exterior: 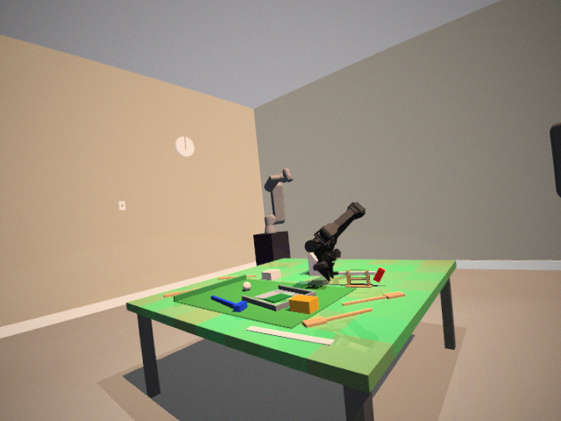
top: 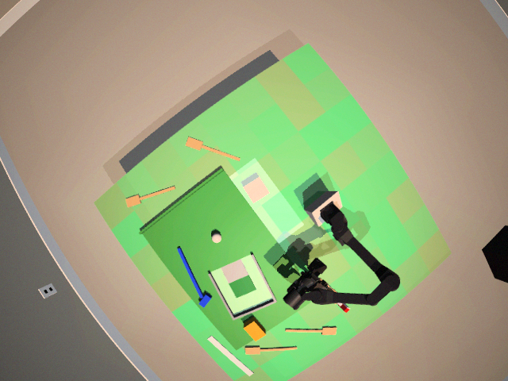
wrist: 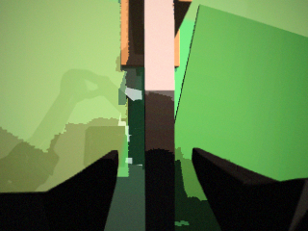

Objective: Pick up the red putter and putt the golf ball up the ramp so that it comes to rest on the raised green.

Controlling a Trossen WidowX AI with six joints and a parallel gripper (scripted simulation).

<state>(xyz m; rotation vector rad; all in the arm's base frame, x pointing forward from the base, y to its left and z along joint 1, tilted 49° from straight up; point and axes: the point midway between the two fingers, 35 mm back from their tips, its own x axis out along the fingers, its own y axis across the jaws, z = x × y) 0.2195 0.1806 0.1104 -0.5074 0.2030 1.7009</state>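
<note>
Now: the beige block 40 mm behind my gripper tip, 430 mm to the right of it and 10 mm below it. Round my gripper tip: white golf ball: 220 mm ahead, 370 mm to the right, 10 mm below; then orange block: 340 mm ahead, 80 mm to the left; then red putter: 30 mm behind, 110 mm to the left, 30 mm above.
</note>
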